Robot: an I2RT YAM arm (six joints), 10 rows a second.
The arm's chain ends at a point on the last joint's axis. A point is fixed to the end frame.
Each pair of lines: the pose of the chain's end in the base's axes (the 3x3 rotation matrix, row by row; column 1 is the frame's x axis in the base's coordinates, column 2 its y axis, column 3 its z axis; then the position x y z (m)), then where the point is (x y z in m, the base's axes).
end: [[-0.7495 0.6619 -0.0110], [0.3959 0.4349 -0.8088], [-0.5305 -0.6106 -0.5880]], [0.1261 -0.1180 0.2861]
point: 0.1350 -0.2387 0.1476
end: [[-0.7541 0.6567 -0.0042], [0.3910 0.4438 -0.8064], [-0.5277 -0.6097 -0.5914]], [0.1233 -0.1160 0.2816]
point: 0.1332 -0.2361 0.1425
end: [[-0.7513 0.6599 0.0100], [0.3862 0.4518 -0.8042], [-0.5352 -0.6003 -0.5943]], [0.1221 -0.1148 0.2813]
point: 0.1347 -0.2342 0.1419
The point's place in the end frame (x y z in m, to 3 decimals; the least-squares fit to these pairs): 0.019 0.038 0.179
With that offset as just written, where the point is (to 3 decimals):
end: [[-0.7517 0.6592 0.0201], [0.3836 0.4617 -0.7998], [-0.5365 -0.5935 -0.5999]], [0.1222 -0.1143 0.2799]
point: 0.137 -0.233 0.140
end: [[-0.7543 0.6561 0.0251], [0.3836 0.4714 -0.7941], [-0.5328 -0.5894 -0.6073]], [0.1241 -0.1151 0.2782]
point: 0.139 -0.232 0.137
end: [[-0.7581 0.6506 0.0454], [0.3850 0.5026 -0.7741], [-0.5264 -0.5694 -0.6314]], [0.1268 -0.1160 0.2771]
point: 0.145 -0.228 0.132
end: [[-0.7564 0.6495 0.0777], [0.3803 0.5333 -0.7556], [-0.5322 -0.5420 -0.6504]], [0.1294 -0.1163 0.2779]
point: 0.154 -0.224 0.131
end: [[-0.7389 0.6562 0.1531], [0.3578 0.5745 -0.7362], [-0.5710 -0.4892 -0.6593]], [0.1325 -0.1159 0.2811]
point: 0.171 -0.219 0.134
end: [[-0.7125 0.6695 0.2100], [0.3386 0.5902 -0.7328], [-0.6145 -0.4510 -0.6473]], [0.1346 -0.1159 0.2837]
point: 0.184 -0.218 0.139
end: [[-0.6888 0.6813 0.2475], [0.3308 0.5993 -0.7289], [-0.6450 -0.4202 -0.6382]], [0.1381 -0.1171 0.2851]
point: 0.195 -0.219 0.143
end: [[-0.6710 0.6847 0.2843], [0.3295 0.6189 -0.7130], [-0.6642 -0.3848 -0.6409]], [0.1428 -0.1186 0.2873]
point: 0.207 -0.216 0.145
